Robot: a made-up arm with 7 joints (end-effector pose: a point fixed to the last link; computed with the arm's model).
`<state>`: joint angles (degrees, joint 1 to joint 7).
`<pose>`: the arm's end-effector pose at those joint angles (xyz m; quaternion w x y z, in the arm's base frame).
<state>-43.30 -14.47 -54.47 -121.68 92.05 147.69 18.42</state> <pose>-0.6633 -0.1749 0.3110 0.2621 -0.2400 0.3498 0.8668</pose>
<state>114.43 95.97 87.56 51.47 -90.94 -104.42 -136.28</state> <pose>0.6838 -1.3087 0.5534 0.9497 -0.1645 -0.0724 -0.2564</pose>
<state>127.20 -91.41 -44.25 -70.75 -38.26 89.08 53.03</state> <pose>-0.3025 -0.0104 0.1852 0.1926 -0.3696 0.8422 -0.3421</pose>
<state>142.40 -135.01 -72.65 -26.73 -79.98 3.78 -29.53</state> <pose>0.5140 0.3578 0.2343 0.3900 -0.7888 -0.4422 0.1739</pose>
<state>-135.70 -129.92 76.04 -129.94 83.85 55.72 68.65</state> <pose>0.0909 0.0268 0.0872 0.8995 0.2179 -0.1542 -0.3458</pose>
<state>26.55 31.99 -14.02 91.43 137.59 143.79 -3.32</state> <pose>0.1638 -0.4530 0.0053 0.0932 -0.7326 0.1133 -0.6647</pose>
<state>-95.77 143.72 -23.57 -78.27 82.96 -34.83 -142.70</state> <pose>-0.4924 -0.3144 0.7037 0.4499 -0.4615 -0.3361 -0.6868</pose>
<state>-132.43 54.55 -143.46 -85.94 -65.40 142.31 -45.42</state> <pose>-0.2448 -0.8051 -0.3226 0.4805 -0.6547 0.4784 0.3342</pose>
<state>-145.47 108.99 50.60 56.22 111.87 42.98 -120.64</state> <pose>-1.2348 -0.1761 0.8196 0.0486 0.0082 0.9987 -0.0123</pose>
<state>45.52 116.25 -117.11 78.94 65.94 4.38 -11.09</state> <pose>0.4384 -0.6164 0.7361 0.2245 0.4801 -0.7069 -0.4684</pose>
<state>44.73 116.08 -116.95 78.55 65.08 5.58 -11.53</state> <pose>0.4572 -0.6158 0.7393 0.2395 0.4814 -0.6995 -0.4708</pose>
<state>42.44 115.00 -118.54 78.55 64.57 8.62 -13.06</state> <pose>0.5146 -0.6145 0.7264 0.2687 0.4929 -0.6722 -0.4827</pose>
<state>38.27 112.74 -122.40 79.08 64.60 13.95 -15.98</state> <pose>0.6232 -0.6008 0.6891 0.3172 0.5161 -0.6175 -0.5016</pose>
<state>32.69 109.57 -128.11 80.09 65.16 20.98 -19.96</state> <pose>0.7707 -0.5538 0.6270 0.3817 0.5465 -0.5382 -0.5157</pose>
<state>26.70 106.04 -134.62 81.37 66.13 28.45 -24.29</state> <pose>0.9225 -0.4644 0.5496 0.4494 0.5767 -0.4468 -0.5155</pose>
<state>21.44 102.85 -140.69 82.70 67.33 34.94 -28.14</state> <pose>1.0416 -0.3526 0.4755 0.5046 0.6015 -0.3623 -0.5024</pose>
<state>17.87 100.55 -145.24 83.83 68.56 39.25 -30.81</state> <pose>1.1108 -0.2603 0.4210 0.5370 0.6183 -0.3020 -0.4881</pose>
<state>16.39 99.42 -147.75 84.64 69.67 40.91 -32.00</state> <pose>1.1355 -0.2185 0.3936 0.5456 0.6274 -0.2742 -0.4833</pose>
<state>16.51 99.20 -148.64 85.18 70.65 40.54 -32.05</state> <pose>1.1323 -0.2222 0.3866 0.5377 0.6311 -0.2720 -0.4885</pose>
